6 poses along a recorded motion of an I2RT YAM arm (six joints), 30 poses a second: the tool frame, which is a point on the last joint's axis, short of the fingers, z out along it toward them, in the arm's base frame.
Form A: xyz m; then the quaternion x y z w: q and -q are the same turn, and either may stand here.
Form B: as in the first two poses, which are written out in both.
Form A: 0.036 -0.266 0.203 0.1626 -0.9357 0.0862 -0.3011
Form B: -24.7 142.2 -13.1 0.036 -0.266 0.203
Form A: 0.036 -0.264 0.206 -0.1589 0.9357 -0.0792 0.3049
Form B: -24.1 142.0 -12.0 0.036 -0.264 0.206
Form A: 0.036 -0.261 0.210 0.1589 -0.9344 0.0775 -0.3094
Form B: -24.1 141.4 -11.7 0.036 -0.261 0.210
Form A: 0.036 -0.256 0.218 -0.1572 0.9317 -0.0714 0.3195
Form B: -23.7 140.3 -10.8 0.036 -0.256 0.218
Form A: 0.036 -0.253 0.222 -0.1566 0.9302 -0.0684 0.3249
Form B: -23.5 139.7 -10.3 0.036 -0.253 0.222
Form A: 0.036 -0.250 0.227 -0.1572 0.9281 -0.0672 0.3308
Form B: -23.5 139.0 -10.1 0.036 -0.250 0.227
